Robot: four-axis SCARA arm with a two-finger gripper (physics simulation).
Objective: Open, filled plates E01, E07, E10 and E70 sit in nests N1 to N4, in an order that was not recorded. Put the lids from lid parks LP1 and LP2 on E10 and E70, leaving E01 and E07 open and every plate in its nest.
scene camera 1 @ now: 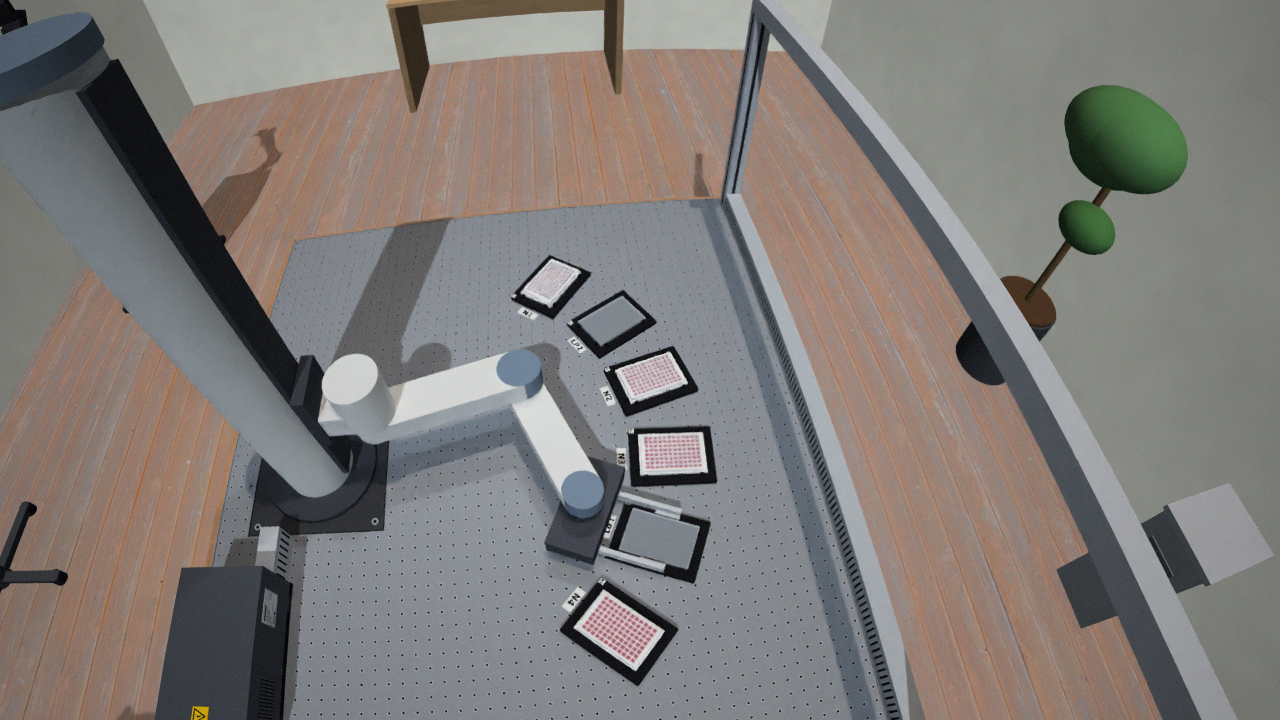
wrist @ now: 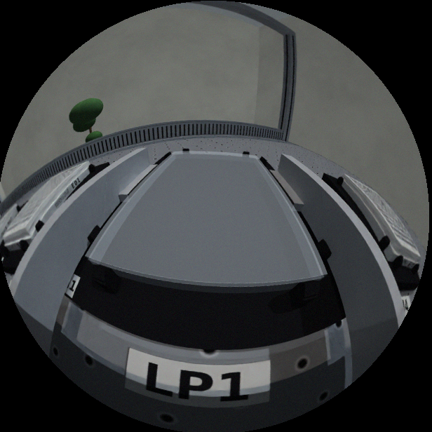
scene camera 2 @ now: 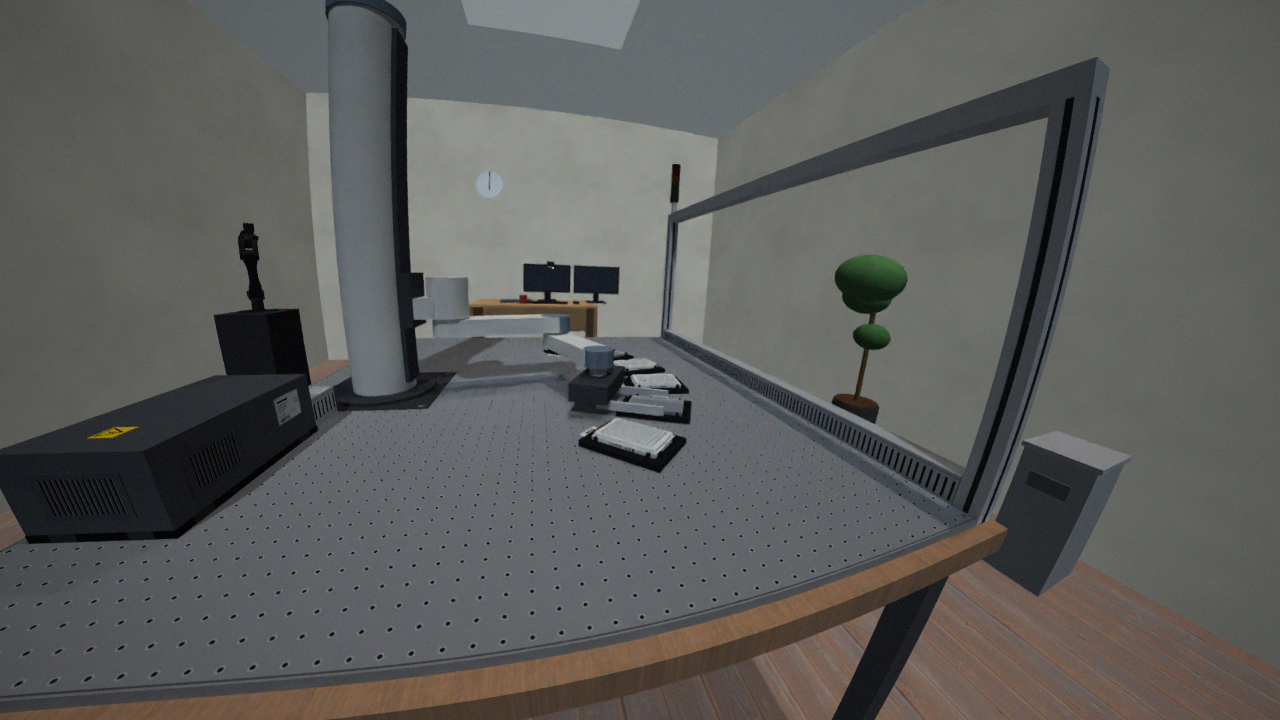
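Where they show: gripper, fingertip midpoint: (scene camera 1: 672, 540) (scene camera 2: 666, 402); arm's base at its link origin: (scene camera 1: 323, 468) (scene camera 2: 387, 393).
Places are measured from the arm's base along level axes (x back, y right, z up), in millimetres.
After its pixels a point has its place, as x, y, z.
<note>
My gripper (scene camera 1: 671, 539) @(-685, 229, 35) (scene camera 2: 680, 403) @(-685, 229, 35) (wrist: 213, 157) is low over lid park LP1, its pads against both long sides of the grey lid (scene camera 1: 658, 540) @(-660, 224, 31) (wrist: 210, 220), which is level in the park. Another grey lid (scene camera 1: 611, 319) @(-642, -293, 31) lies in LP2. Open plates with pink wells sit in N1 (scene camera 1: 551, 281) @(-516, -421, 37), N2 (scene camera 1: 650, 376) @(-702, -126, 36), N3 (scene camera 1: 672, 452) @(-715, 55, 39) and N4 (scene camera 1: 619, 629) @(-568, 377, 39). In the wrist view, the N3 plate (wrist: 47, 207) beyond the left finger reads E01. The N4 plate (wrist: 382, 217) is beyond the right finger; its code is hidden. The N1 and N2 codes are unreadable.
The arm's column (scene camera 1: 179, 268) @(-60, 45, 616) (scene camera 2: 362, 197) @(-18, 73, 471) stands at the left, with a dark control box (scene camera 1: 223, 635) @(95, 370, 127) (scene camera 2: 161, 447) @(35, 530, 122) near it. A framed guard (scene camera 1: 792, 358) @(-1008, -118, 60) (scene camera 2: 805, 411) @(-1004, 331, 30) runs along the right edge of the perforated table. N3 and N4 flank LP1 closely.
</note>
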